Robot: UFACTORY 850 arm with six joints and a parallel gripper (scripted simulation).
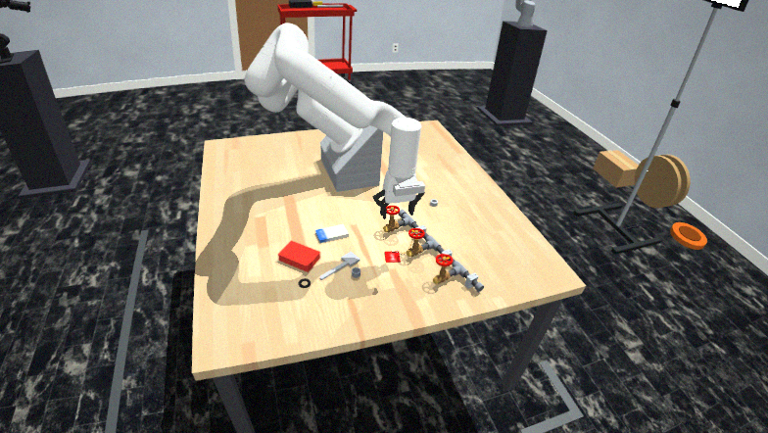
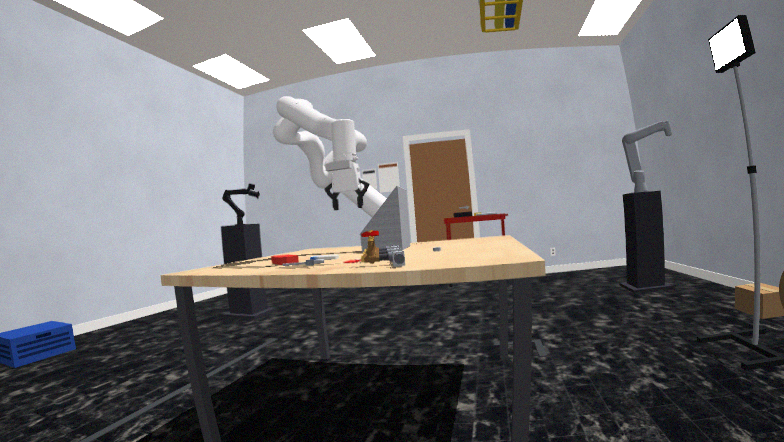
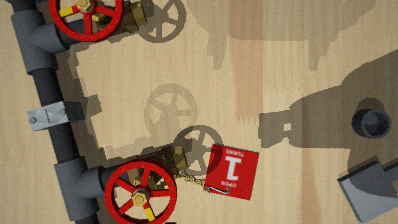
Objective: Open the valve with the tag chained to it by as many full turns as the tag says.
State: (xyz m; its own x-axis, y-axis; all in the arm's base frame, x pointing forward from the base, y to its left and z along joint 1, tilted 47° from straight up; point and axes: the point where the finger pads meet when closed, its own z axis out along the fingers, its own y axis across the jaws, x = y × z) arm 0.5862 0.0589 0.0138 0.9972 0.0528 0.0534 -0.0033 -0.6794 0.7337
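Right now the red tag is 200 mm below my hand and 10 mm behind it. From my hand the other things lie so: grey cylinder: 190 mm below, 140 mm to the right, 50 mm ahead; then grey tool: 190 mm below, 180 mm to the right; then white card: 190 mm below, 180 mm to the right, 170 mm behind.
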